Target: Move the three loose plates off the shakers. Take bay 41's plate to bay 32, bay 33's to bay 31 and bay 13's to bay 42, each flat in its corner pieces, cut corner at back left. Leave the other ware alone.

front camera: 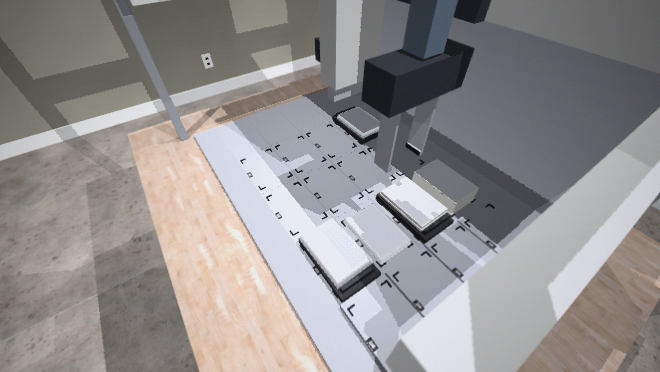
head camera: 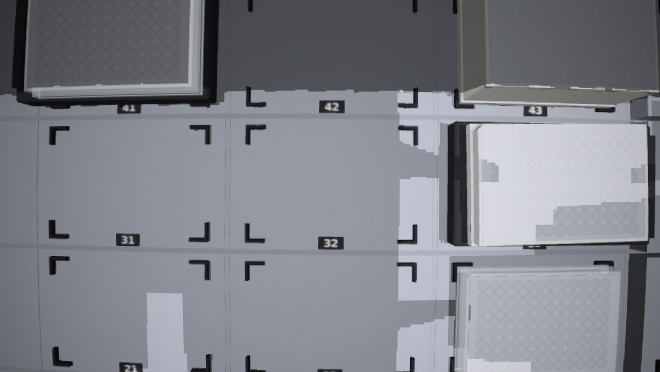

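Where they show: gripper, fingertip midpoint: [front camera: 398, 158]; robot's base, origin of the base link: [front camera: 241, 161].
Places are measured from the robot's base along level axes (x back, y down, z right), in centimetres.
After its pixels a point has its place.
Observation:
Bay 41's plate [front camera: 359, 121] {x -7.8, y -3.7, z -35.3 cm} [head camera: 105, 45] {x -7.0, y -3.7, z -35.2 cm} sits on its black shaker [front camera: 366, 139] {x -13.8, y -1.6, z -33.3 cm} [head camera: 211, 50] {x -13.8, y -1.7, z -35.6 cm}. Bay 33's plate [front camera: 415, 202] {x -39.8, y -3.7, z -25.6 cm} [head camera: 565, 160] {x -38.8, y -3.7, z -27.4 cm} sits on its shaker [front camera: 430, 233] {x -46.7, y -1.9, z -23.3 cm} [head camera: 457, 185] {x -32.0, y -1.9, z -25.7 cm}. Bay 13's plate [front camera: 340, 252] {x -40.3, y -3.7, z -4.5 cm} sits on its shaker [front camera: 357, 289] {x -47.3, y -1.8, z -3.2 cm} at the front; it does not show in the head view. Bay 32 [head camera: 320, 185] {x -22.0, y 0.0, z -25.6 cm}, bay 31 [head camera: 127, 185] {x -6.4, y 0.0, z -25.5 cm} and bay 42 [head camera: 330, 50] {x -22.7, y 0.0, z -36.3 cm} hold no plate. My gripper [front camera: 401, 159] {x -35.8, y -16.0, z -21.2 cm} is open with no plate between its jaws, and hangs above the deck between bay 41's plate and bay 33's plate. The plates' cut corners cannot be made out.
A tall beige box [front camera: 446, 182] {x -39.9, y -4.2, z -35.7 cm} [head camera: 572, 45] {x -39.0, y -4.2, z -35.2 cm} stands in bay 43, directly behind bay 33's plate. Another plate [front camera: 380, 232] {x -40.3, y -1.4, z -15.1 cm} [head camera: 542, 320] {x -39.0, y -1.4, z -15.4 cm} sits between the plates of bays 33 and 13. A pale column [front camera: 347, 45] {x -25.6, y -34.7, z -15.8 cm} stands behind bay 41. A large white beam [front camera: 560, 250] {x -62.2, y -40.0, z 0.2 cm} crosses the right foreground.

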